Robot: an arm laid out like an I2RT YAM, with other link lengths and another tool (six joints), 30 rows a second.
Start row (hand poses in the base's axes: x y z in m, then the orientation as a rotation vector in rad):
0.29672 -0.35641 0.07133 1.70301 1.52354 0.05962
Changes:
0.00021 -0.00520 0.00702 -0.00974 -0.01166 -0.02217
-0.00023 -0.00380 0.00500 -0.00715 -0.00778 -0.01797
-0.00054 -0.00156 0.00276 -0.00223 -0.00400 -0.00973
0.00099 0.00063 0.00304 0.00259 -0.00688 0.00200
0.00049 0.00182 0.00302 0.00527 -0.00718 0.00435
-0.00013 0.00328 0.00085 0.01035 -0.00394 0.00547
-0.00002 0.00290 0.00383 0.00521 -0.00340 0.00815
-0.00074 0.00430 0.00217 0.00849 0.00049 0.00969
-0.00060 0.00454 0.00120 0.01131 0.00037 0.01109
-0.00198 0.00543 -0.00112 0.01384 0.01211 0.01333
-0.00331 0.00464 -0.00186 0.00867 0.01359 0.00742
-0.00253 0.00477 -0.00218 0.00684 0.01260 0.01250
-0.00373 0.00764 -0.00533 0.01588 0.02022 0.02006
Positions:
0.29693 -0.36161 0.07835 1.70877 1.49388 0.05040
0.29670 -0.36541 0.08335 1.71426 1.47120 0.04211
0.29616 -0.36697 0.08611 1.71853 1.45941 0.03867
0.29715 -0.36634 0.08915 1.71745 1.45665 0.04752
0.29764 -0.36452 0.09217 1.71673 1.45623 0.05985
0.29751 -0.36124 0.09302 1.72010 1.46013 0.07379
0.29749 -0.35834 0.09685 1.71751 1.46573 0.08491
0.29675 -0.35404 0.09902 1.71746 1.47610 0.09602
0.29615 -0.34950 0.10022 1.71855 1.48810 0.11014
0.29417 -0.34407 0.09910 1.72332 1.51107 0.11750
0.29086 -0.33943 0.09724 1.72871 1.52903 0.11656
0.28833 -0.33466 0.09506 1.72848 1.55044 0.11762
0.28460 -0.32702 0.08973 1.73167 1.58577 0.12323

